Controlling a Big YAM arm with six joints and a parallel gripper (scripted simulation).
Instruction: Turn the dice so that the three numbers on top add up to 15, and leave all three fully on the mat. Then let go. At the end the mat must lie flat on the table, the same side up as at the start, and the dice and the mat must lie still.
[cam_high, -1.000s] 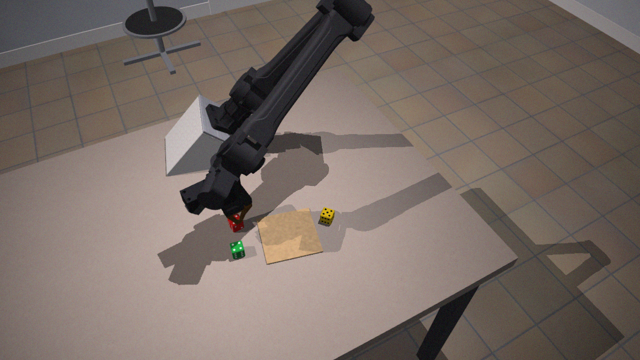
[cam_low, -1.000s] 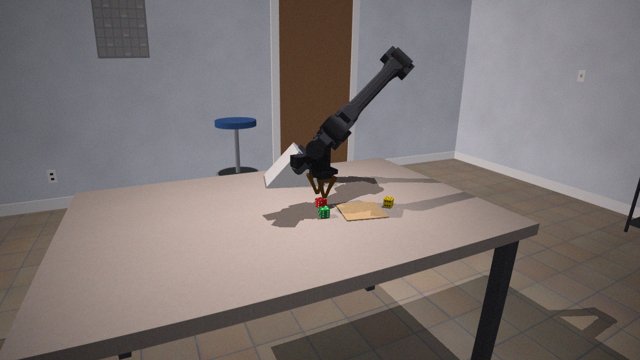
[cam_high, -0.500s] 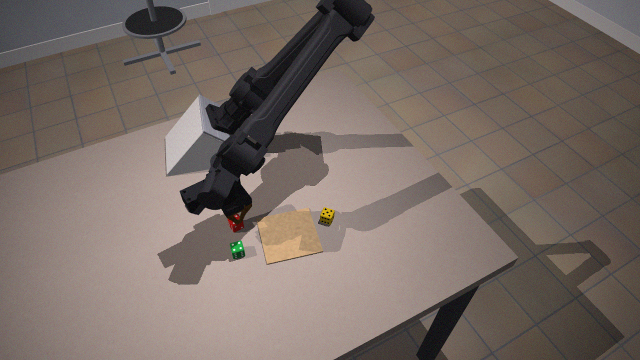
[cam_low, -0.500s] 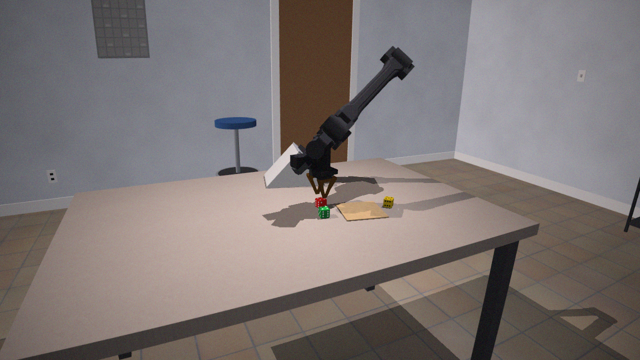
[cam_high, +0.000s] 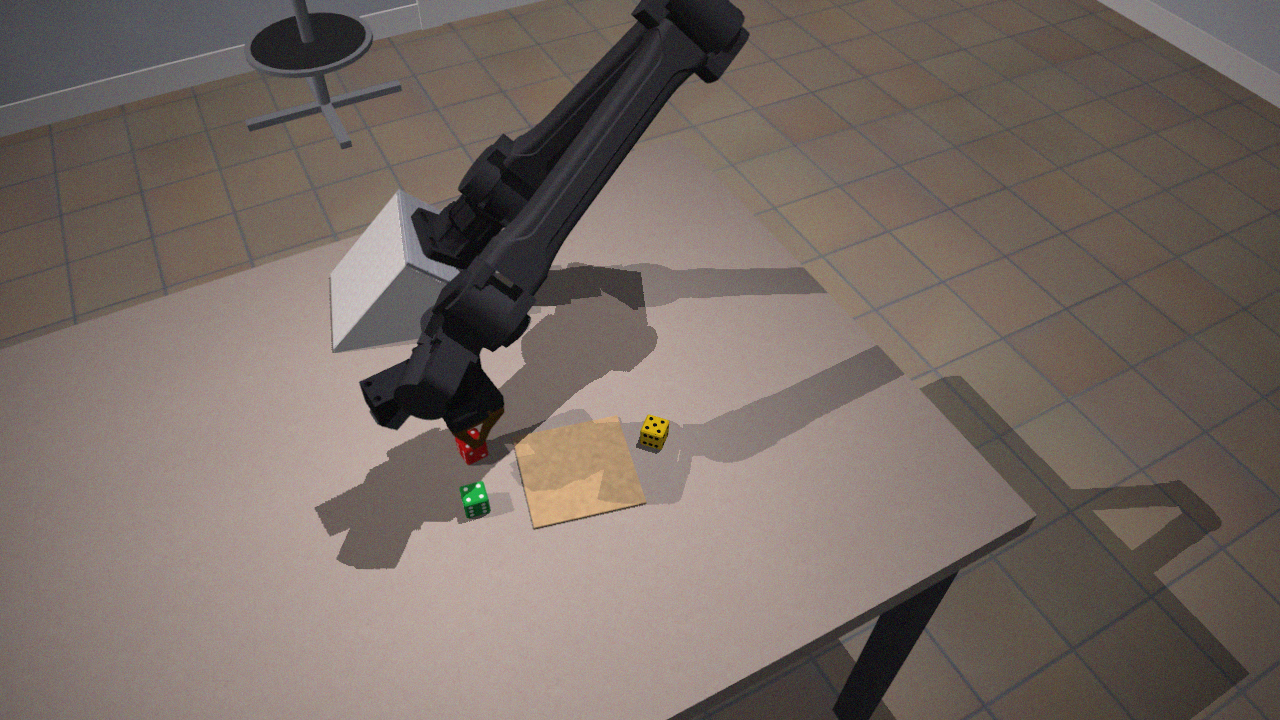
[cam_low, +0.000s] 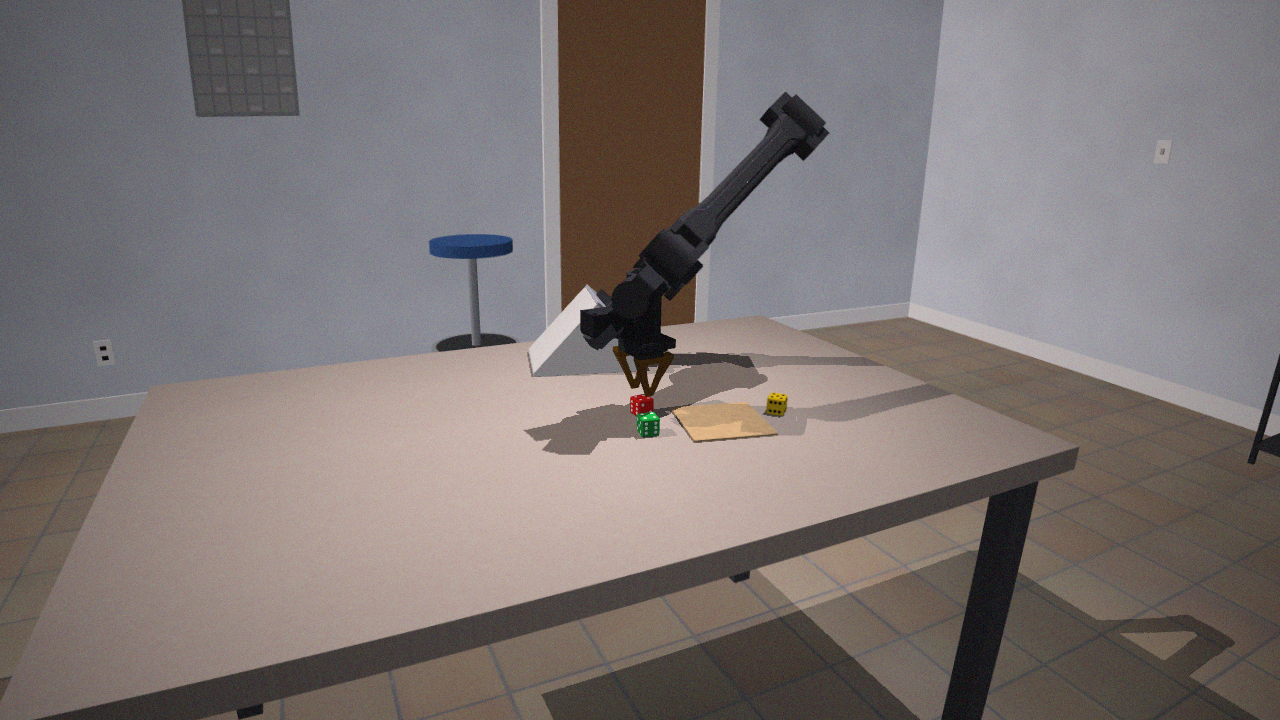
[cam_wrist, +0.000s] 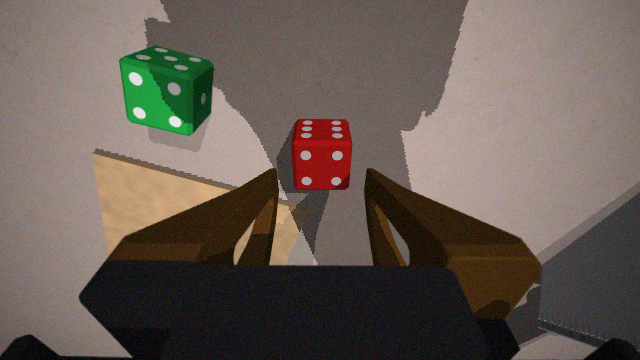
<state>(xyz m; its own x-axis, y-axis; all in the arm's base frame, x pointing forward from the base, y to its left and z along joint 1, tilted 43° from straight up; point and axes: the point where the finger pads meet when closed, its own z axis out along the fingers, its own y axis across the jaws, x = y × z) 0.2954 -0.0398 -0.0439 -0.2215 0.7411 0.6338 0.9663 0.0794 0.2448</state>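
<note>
Now: the red die 3 cm below my hand. Also, from my hand: yellow die (22 cm to the left, 6 cm ahead, 3 cm below); tan mat (12 cm to the left, 7 cm ahead, 5 cm below); green die (8 cm ahead, 3 cm below, 2 cm to the right).
</note>
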